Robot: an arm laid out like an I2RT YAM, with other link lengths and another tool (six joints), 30 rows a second.
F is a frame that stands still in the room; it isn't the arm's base.
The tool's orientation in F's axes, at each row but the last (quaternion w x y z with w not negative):
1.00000 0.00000 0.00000 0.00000
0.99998 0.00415 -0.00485 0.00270
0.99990 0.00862 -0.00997 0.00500
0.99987 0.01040 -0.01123 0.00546
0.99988 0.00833 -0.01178 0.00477
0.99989 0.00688 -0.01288 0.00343
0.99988 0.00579 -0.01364 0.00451
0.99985 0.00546 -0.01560 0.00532
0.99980 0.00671 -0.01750 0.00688
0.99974 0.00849 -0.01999 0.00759
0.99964 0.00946 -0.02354 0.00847
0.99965 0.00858 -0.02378 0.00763
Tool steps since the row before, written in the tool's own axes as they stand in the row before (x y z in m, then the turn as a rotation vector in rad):
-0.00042 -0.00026 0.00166 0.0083 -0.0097 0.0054
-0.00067 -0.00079 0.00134 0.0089 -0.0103 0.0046
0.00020 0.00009 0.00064 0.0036 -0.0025 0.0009
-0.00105 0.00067 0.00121 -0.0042 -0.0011 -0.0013
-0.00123 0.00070 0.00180 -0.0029 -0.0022 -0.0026
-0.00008 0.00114 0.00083 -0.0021 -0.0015 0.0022
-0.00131 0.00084 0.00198 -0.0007 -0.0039 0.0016
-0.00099 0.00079 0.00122 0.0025 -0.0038 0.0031
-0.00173 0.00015 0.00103 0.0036 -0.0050 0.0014
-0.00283 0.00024 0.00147 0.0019 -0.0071 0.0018
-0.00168 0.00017 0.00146 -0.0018 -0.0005 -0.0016
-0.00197 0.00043 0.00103 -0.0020 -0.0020 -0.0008
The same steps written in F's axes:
-0.00042 -0.00026 0.00166 0.0083 -0.0097 0.0054
-0.00068 -0.00080 0.00133 0.0089 -0.0103 0.0046
0.00019 0.00008 0.00065 0.0036 -0.0025 0.0009
-0.00108 0.00063 0.00120 -0.0042 -0.0011 -0.0014
-0.00128 0.00066 0.00178 -0.0028 -0.0022 -0.0027
-0.00011 0.00113 0.00084 -0.0021 -0.0015 0.0021
-0.00137 0.00081 0.00195 -0.0007 -0.0039 0.0015
-0.00104 0.00077 0.00120 0.0024 -0.0038 0.0031
-0.00177 0.00011 0.00097 0.0036 -0.0050 0.0015
-0.00289 0.00017 0.00136 0.0019 -0.0071 0.0018
-0.00175 0.00011 0.00138 -0.0017 -0.0005 -0.0017
-0.00202 0.00038 0.00094 -0.0019 -0.0020 -0.0009

